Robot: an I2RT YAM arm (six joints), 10 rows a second.
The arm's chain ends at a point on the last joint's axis. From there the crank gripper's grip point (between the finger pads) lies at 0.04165 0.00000 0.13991 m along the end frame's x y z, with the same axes.
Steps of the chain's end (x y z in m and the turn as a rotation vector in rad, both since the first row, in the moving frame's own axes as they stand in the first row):
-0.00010, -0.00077, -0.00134, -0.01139, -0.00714, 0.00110
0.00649, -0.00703, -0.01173, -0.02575, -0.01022, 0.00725
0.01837, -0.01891, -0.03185, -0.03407, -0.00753, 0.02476
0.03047, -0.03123, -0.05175, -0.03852, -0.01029, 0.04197
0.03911, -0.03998, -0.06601, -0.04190, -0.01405, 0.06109
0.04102, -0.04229, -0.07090, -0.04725, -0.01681, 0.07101
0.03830, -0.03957, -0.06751, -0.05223, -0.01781, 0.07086
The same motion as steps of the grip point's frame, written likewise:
-0.00110, 0.00087, -0.00106, -0.01139, -0.00714, 0.00110
0.00504, -0.00313, -0.01136, -0.02575, -0.01022, 0.00725
0.01724, -0.01312, -0.03164, -0.03407, -0.00753, 0.02476
0.02888, -0.02412, -0.05147, -0.03852, -0.01029, 0.04197
0.03689, -0.03163, -0.06562, -0.04190, -0.01405, 0.06109
0.03833, -0.03280, -0.07045, -0.04725, -0.01681, 0.07101
0.03544, -0.02939, -0.06706, -0.05223, -0.01781, 0.07086

